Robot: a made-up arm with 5 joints.
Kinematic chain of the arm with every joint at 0, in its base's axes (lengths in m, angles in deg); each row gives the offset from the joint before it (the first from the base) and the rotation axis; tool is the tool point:
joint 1: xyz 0 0 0.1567 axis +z
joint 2: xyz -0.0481 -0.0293 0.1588 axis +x
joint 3: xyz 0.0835 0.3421 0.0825 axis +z
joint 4: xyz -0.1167 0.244 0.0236 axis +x
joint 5: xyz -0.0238 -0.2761 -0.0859 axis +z
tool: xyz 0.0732 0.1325 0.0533
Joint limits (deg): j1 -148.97..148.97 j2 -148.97..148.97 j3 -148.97..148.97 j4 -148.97..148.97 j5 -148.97..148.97
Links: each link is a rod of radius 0.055 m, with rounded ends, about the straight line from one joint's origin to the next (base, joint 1, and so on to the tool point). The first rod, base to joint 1, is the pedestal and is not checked.
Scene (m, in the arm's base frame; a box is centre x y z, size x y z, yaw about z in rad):
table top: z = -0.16
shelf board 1: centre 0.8 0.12 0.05 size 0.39 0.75 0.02 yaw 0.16
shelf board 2: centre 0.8 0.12 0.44 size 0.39 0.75 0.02 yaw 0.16
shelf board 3: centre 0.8 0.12 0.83 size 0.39 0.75 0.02 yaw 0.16
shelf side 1: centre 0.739 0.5 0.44 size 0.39 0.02 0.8 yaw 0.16
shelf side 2: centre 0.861 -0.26 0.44 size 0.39 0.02 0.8 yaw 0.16
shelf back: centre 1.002 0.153 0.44 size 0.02 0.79 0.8 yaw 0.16
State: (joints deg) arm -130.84 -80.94 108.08 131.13 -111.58
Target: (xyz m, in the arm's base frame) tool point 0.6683 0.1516 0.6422
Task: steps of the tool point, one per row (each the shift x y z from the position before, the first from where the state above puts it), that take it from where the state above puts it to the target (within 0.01 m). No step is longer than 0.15 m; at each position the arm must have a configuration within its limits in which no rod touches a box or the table.
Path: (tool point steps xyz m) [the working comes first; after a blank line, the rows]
Joints at the target: -119.98 36.50 58.98 148.97 -96.99
Straight joint move there: touches shelf board 1, shelf board 2.

1: 0.0133 -0.0622 -0.0399
2: 0.0146 -0.0775 -0.0406
3: 0.0122 -0.0927 -0.0321
4: 0.0594 -0.0586 -0.0154
5: 0.0661 -0.0574 0.0152
6: 0.0666 -0.0481 0.0472
7: 0.0595 -0.0322 0.0775
8: 0.0437 -0.0112 0.1030
9: 0.0193 0.0123 0.1207
10: -0.0123 0.0351 0.1283
11: -0.0486 0.0544 0.1241
12: 0.0731 0.0175 -0.0002
13: 0.0700 0.0128 0.0011
14: 0.0676 0.0037 -0.0009

